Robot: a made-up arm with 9 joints. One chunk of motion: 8 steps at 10 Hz.
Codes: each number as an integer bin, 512 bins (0 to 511) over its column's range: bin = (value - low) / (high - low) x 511, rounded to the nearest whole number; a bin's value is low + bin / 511 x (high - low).
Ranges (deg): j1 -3..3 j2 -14..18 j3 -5..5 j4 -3..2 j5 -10..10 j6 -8..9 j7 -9..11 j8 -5..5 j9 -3..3
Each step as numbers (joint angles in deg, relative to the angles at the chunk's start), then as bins.
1 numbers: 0.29 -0.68 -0.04 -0.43 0.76 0.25 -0.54 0.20 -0.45
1 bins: 280 213 253 263 275 248 216 266 217
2 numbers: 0.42 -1.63 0.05 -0.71 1.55 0.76 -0.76 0.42 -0.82
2 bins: 291 198 258 234 295 263 211 277 186
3 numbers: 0.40 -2.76 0.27 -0.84 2.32 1.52 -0.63 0.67 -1.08
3 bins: 290 179 269 221 315 286 214 290 164
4 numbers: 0.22 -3.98 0.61 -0.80 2.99 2.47 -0.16 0.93 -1.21
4 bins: 274 160 287 225 332 315 226 303 152
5 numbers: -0.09 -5.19 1.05 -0.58 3.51 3.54 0.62 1.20 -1.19
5 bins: 248 141 309 247 345 347 246 317 154
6 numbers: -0.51 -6.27 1.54 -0.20 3.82 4.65 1.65 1.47 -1.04
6 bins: 212 123 334 286 353 380 272 331 167
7 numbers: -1.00 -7.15 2.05 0.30 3.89 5.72 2.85 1.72 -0.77
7 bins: 170 109 360 337 355 412 303 343 190
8 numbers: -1.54 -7.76 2.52 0.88 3.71 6.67 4.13 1.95 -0.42
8 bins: 124 100 384 397 350 441 335 355 220
